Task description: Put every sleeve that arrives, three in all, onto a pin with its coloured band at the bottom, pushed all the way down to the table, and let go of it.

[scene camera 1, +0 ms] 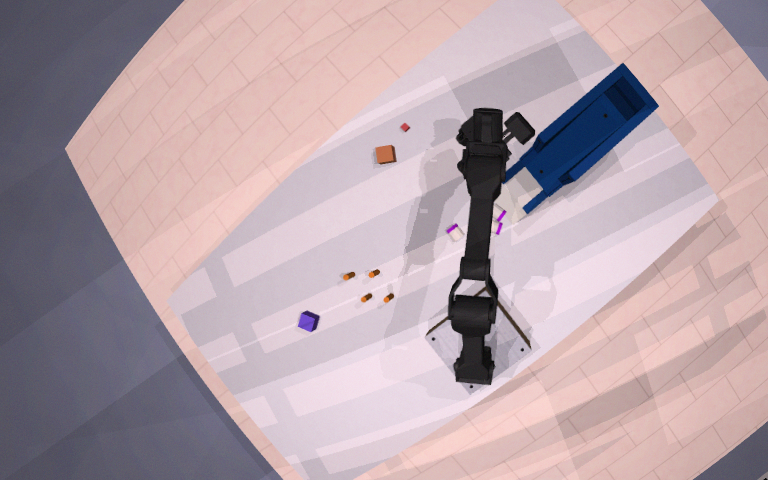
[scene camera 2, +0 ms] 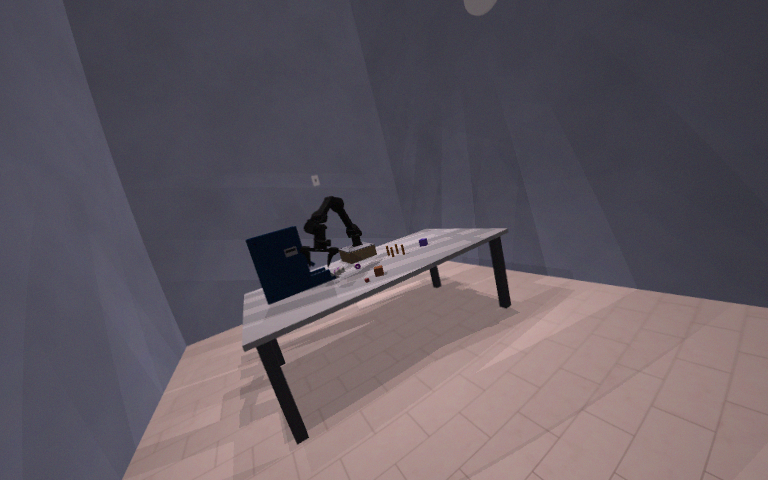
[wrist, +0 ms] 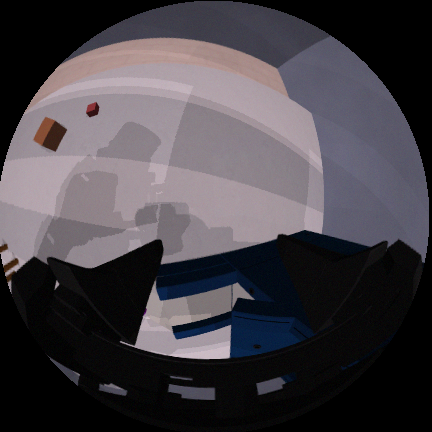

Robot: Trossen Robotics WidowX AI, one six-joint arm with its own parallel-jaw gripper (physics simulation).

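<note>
A white sleeve with a magenta band (scene camera 1: 455, 233) (scene camera 2: 357, 266) lies on its side on the table, left of the arm in scene camera 1. A second sleeve (scene camera 1: 498, 211) and a third sleeve (scene camera 1: 496, 226) lie close together right of the arm, near the chute's mouth, partly hidden by the arm. Four upright orange pins stand in a group, including a front one (scene camera 1: 366, 297) and a right one (scene camera 1: 388, 297); all are bare. My gripper (scene camera 2: 321, 264) (wrist: 220, 243) is open and empty, above the table beside the blue chute, away from the sleeves. Its fingers are hidden in scene camera 1.
The blue chute (scene camera 1: 580, 133) (scene camera 2: 277, 266) (wrist: 265, 320) stands at the right in scene camera 1, with a pale ramp (scene camera 1: 512, 195) at its mouth. An orange block (scene camera 1: 385, 153) (wrist: 50, 134), a small red cube (scene camera 1: 404, 127) (wrist: 92, 109) and a purple block (scene camera 1: 308, 321) (scene camera 2: 423, 242) lie on the table.
</note>
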